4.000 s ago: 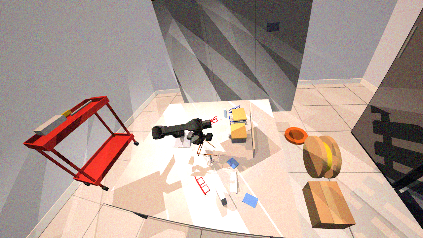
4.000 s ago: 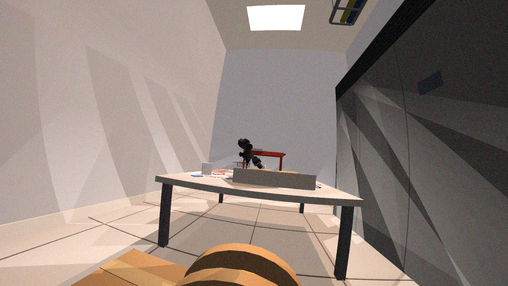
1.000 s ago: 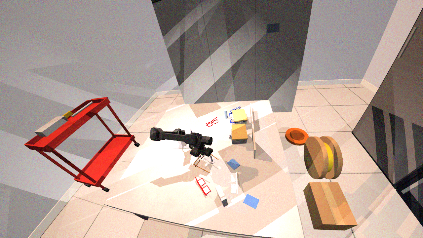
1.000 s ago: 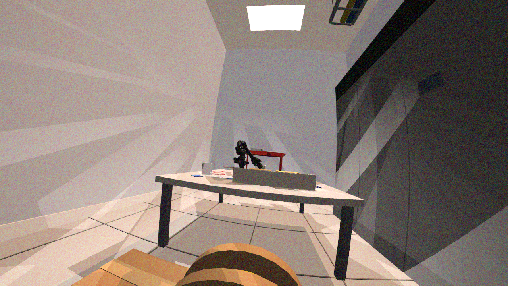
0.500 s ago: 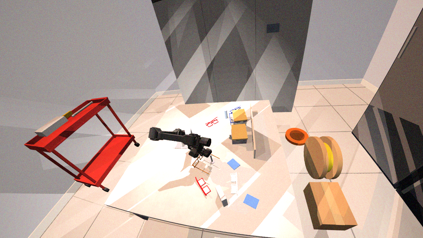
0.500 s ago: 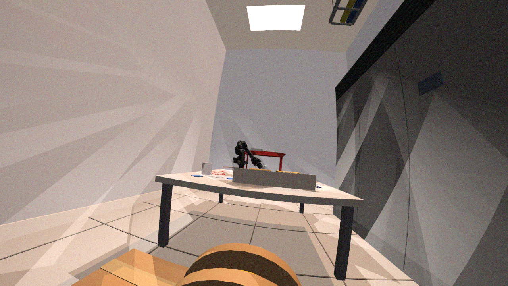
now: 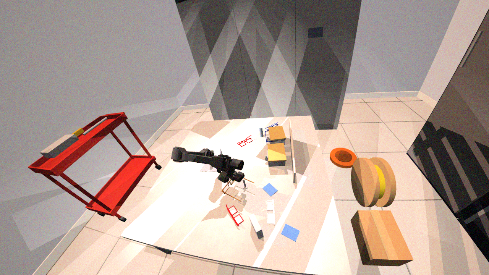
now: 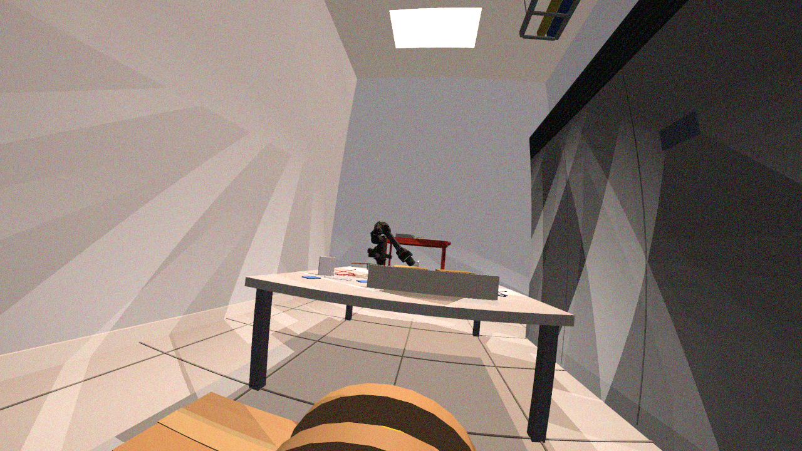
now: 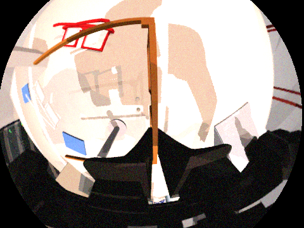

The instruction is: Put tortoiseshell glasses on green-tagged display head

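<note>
Right now my gripper tip is 70 mm short of the small post, 10 mm to the left of it and 40 mm above it. Round my gripper tip: thin upright board (420 mm ahead, 310 mm to the left, 10 mm below); grey display head (270 mm ahead, 200 mm to the left); grey block (170 mm ahead, 290 mm to the right).
</note>
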